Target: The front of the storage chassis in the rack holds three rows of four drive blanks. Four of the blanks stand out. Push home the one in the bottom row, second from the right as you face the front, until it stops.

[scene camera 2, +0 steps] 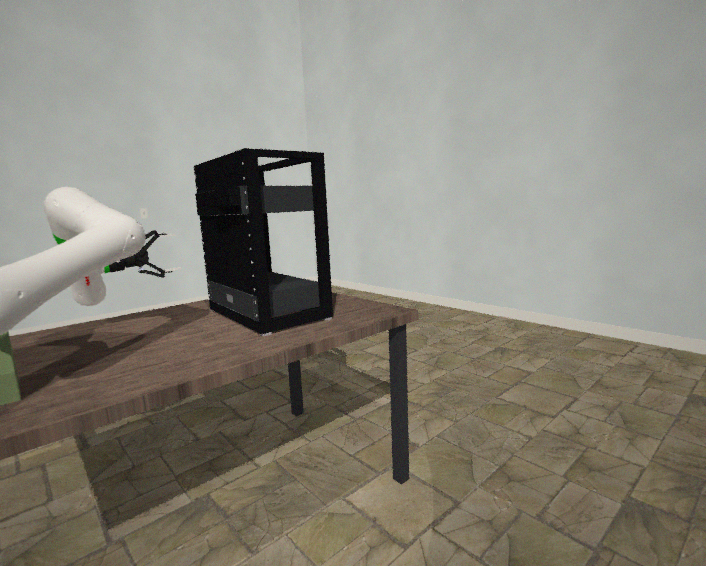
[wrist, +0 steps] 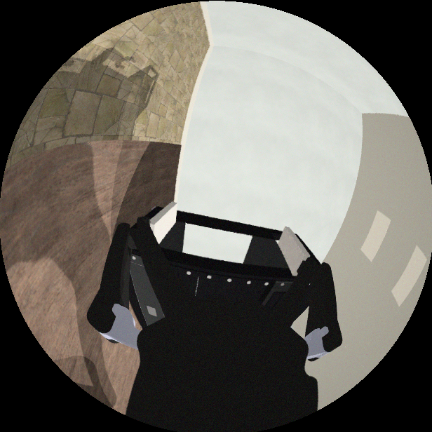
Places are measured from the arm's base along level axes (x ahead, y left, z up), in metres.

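Where they show: gripper, fingertip midpoint: (scene camera 2: 177,251).
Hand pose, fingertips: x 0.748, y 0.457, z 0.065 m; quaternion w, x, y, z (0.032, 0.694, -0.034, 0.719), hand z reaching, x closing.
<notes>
After its pixels a point has its place.
The black rack (scene camera 2: 322,235) {x 1.009, y -0.217, z 0.126 m} (wrist: 230,224) stands upright on the table. What appears to be the storage chassis (scene camera 2: 286,199) {x 0.895, y -0.173, z 0.257 m} is in its upper part in the scene view. Its dark front is seen edge-on there, and in the wrist view it is mostly hidden behind the gripper. The single drive blanks, including the bottom-row one second from the right, cannot be made out. My gripper (scene camera 2: 170,252) {x 0.748, y 0.457, z 0.065 m} (wrist: 230,224) is open and empty, its fingers spread wide. In the scene view it is left of the rack's front, apart from it, lower than the upper chassis and above the table.
A grey panel (scene camera 2: 233,300) {x 0.765, y 0.025, z -0.098 m} (wrist: 146,295) with a small light label is at the bottom of the rack. The wooden table (scene camera 2: 147,365) {x 0.398, y -0.151, z -0.189 m} (wrist: 50,210) carries the rack near its far end. The white arm (scene camera 2: 70,253) {x 0.265, y -0.153, z 0.142 m} reaches in from the left above a green block (scene camera 2: 8,371) {x 0.111, y -0.139, z -0.115 m}.
</notes>
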